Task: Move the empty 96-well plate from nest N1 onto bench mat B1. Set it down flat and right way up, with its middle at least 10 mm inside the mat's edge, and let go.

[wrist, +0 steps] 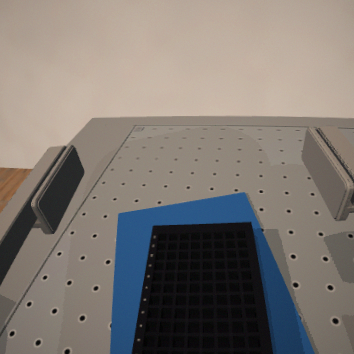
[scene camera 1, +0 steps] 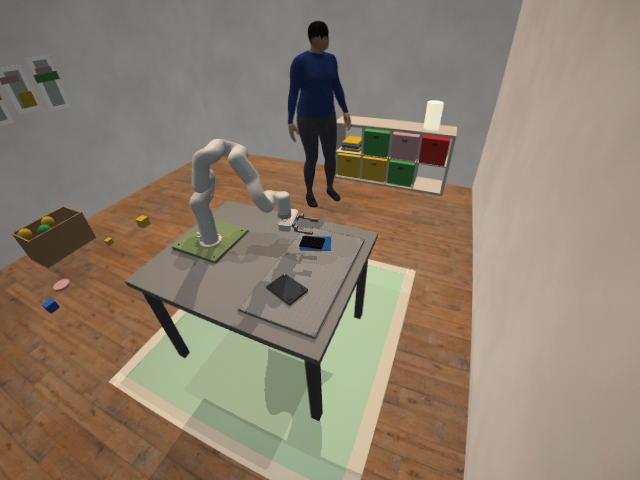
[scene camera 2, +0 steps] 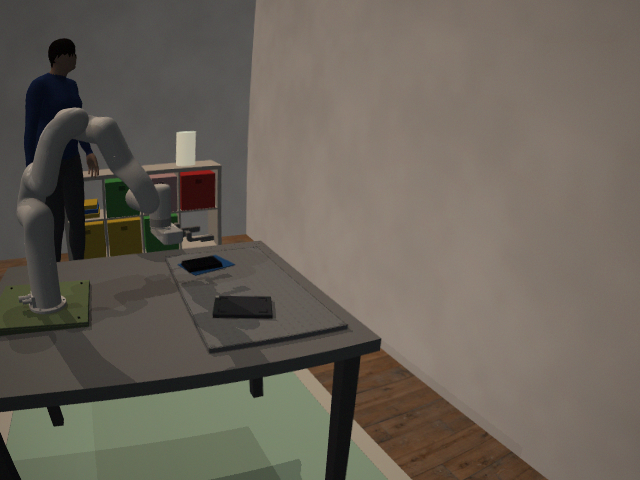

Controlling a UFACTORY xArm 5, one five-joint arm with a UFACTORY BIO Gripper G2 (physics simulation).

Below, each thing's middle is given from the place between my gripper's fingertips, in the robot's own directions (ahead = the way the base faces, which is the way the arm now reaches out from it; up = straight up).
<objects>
Now: hand 11 cm above the black 96-well plate [wrist: 202, 281] and 2 cm past it. From my hand the other things lie so: dark grey nest [scene camera 2: 235, 306] (36 cm to the right, 11 cm below, 6 cm behind).
</objects>
